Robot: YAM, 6 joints.
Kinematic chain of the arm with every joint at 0, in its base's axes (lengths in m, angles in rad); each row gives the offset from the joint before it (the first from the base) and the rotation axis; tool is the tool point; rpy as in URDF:
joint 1: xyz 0 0 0.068 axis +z
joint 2: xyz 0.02 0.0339 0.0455 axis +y
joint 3: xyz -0.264 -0.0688 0 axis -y
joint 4: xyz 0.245 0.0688 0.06 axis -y
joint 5: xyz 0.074 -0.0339 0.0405 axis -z
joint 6: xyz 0.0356 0 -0.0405 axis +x
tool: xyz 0 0 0 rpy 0 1.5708 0
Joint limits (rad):
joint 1: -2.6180..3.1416
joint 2: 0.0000..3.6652
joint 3: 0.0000..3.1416
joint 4: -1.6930..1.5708
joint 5: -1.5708..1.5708
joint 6: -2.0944..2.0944
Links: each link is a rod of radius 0.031 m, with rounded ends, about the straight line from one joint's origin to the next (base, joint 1, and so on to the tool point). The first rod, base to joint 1, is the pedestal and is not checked.
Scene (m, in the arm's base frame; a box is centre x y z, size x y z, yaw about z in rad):
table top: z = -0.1
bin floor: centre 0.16 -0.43 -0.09 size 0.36 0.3 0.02 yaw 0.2
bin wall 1: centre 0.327 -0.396 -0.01 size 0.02 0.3 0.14 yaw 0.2
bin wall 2: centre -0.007 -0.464 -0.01 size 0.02 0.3 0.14 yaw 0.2
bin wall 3: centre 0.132 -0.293 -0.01 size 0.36 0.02 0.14 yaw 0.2
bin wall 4: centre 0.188 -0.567 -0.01 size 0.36 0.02 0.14 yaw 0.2
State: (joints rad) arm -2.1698 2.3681 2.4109 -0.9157 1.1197 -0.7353
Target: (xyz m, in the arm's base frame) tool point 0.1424 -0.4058 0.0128
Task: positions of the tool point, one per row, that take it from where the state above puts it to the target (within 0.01 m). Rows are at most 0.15 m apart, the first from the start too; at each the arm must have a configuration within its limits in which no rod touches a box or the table.
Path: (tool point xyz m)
1: -0.1956 -0.4761 0.2581
2: -0.0608 -0.5114 0.2162
3: 0.0776 -0.5046 0.1747
4: 0.1169 -0.4643 0.0848
5: 0.1424 -0.4058 0.0128

